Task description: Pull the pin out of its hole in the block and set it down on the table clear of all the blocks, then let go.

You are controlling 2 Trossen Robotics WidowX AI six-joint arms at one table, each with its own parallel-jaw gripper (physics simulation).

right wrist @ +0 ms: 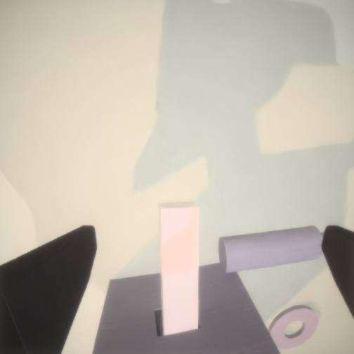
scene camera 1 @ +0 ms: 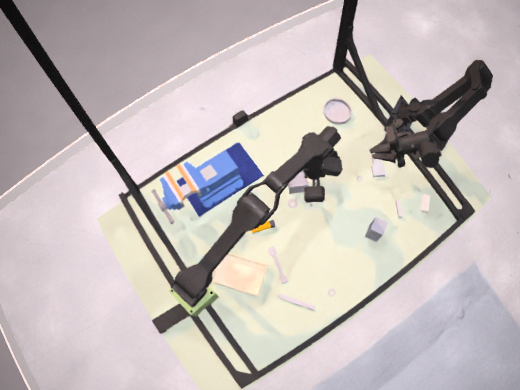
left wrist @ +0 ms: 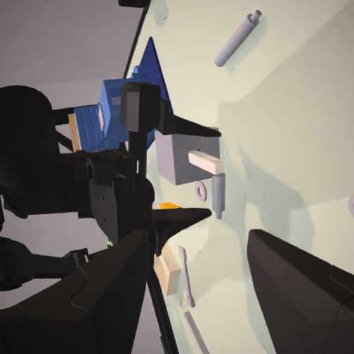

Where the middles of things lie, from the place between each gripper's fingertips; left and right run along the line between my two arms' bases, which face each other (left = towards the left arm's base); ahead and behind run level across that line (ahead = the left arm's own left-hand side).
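The shallow tray (scene camera 1: 235,272) is 53 cm to the right of my left hand, 12 cm below it and 1 cm behind it. As for the square-sided pin (right wrist: 178,236), my left gripper is 17 cm to the left of it, 10 cm above it and 9 cm past it.
Counted from my right hand, the shallow tray is 36 cm to the right, 6 cm ahead and 1 cm below. The square-sided pin is 2 cm behind my right hand and 1 cm above it, and going by its middle, the pin is nearer to my right hand than to my left gripper.
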